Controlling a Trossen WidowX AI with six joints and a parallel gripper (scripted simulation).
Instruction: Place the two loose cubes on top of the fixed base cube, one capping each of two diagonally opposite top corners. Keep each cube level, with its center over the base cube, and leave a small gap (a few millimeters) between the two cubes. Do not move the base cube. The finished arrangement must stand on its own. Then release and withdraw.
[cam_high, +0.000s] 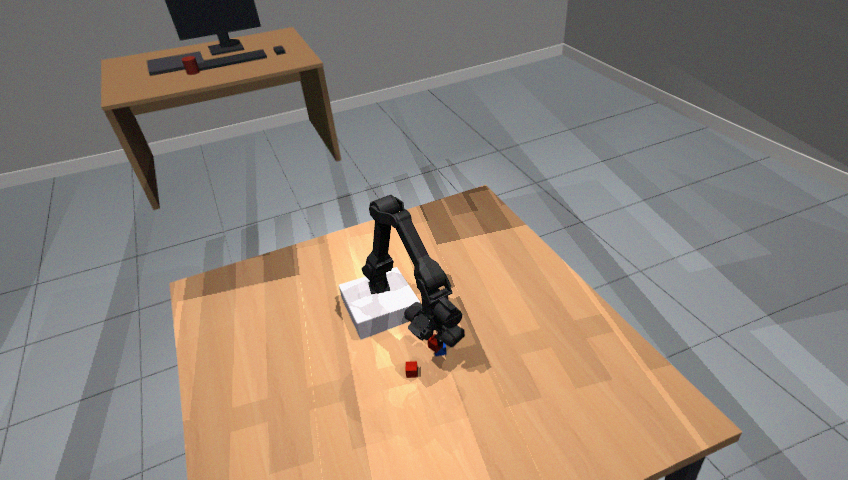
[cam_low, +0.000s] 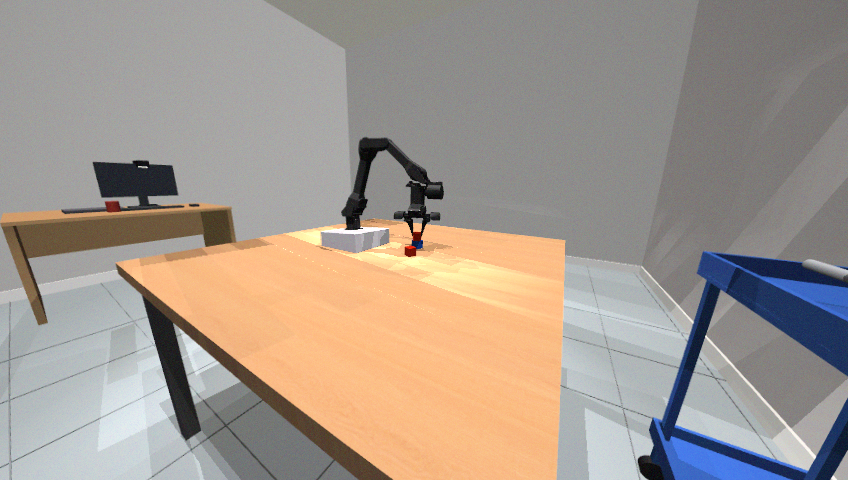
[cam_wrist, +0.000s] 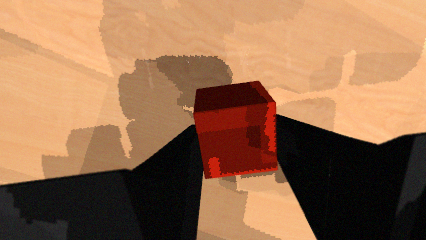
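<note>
Right now the blue base cube is 1 cm behind my gripper tip, 2 cm to the left of it and 4 cm below it. From my gripper tip the other things lie so: red cube: 4 cm ahead, 9 cm to the right, 4 cm below.
</note>
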